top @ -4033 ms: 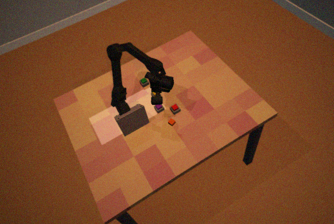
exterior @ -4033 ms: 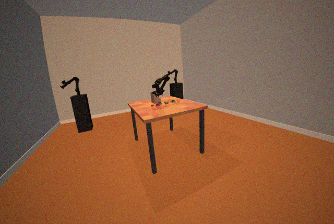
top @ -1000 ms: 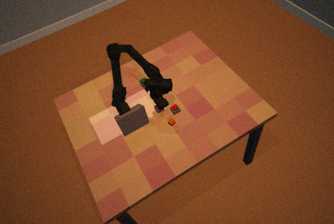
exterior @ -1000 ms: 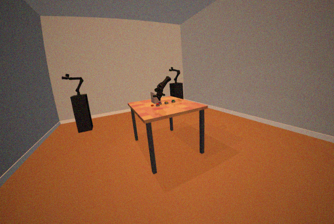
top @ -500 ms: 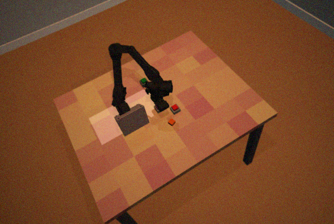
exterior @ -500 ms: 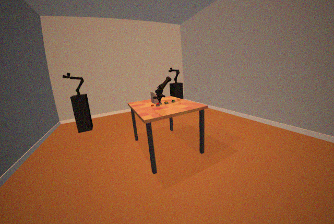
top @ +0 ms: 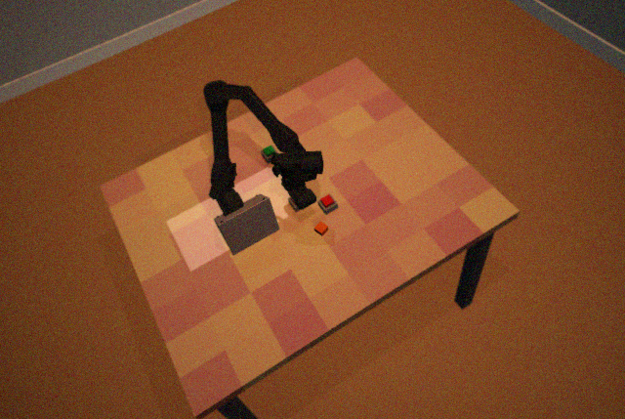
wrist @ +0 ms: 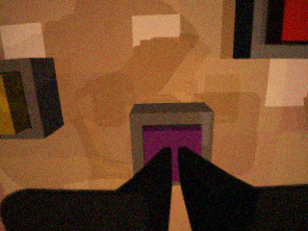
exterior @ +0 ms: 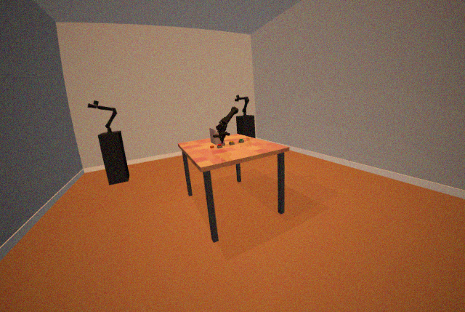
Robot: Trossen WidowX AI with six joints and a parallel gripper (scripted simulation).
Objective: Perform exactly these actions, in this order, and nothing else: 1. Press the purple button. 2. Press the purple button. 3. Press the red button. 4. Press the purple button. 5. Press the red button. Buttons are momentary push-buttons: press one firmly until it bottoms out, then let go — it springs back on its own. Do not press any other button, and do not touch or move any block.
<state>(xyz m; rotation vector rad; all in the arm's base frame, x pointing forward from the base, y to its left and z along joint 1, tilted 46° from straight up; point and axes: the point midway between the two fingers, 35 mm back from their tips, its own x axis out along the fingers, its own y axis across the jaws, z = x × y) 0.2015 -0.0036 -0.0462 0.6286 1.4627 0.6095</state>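
The purple button is 1 cm below my gripper tip. The rest, counted from my gripper tip: yellow button (10 cm to the left, 3 cm ahead, 1 cm below); green button (24 cm to the left, 2 cm ahead); red button (7 cm to the right, 7 cm ahead).
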